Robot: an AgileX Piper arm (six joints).
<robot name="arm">
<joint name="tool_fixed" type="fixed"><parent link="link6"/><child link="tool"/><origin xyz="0 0 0" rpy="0 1.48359 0"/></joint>
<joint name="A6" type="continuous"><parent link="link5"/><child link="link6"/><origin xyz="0.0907 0 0.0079"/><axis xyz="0.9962 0 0.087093"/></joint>
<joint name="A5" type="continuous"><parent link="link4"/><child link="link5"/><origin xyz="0 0 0"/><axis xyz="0 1 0"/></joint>
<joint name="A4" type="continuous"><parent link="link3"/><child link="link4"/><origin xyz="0.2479 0 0.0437"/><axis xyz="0.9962 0 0.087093"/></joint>
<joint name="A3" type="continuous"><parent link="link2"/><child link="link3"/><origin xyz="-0.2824 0 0.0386"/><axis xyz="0 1 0"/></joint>
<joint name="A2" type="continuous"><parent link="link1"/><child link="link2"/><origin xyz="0 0 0"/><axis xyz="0 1 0"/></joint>
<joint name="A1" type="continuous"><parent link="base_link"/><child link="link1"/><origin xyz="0 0 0.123"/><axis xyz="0 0 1"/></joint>
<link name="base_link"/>
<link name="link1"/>
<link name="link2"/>
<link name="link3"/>
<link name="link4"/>
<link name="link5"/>
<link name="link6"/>
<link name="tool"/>
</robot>
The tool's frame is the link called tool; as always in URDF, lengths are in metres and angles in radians. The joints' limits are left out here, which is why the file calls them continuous.
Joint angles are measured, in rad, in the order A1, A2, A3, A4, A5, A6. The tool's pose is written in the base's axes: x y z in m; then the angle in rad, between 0 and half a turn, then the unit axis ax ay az. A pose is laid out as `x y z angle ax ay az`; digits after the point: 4 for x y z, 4 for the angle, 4 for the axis.
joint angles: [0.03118, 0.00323, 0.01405, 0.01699, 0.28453, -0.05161]
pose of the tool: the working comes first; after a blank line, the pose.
Where each joint sits with the arm in this pose, in the base's axes (m; each line is computed from the numbers above, not from the rounded line before):
A1: 0.0000 0.0000 0.1230
A2: 0.0000 0.0000 0.1230
A3: -0.2821 -0.0088 0.1625
A4: -0.0336 -0.0010 0.2019
A5: -0.0336 -0.0010 0.2019
A6: 0.0553 0.0022 0.1825
the tool: 0.0553 0.0022 0.1825

0.0553 0.0022 0.1825 1.7854 -0.0352 0.9994 0.0007
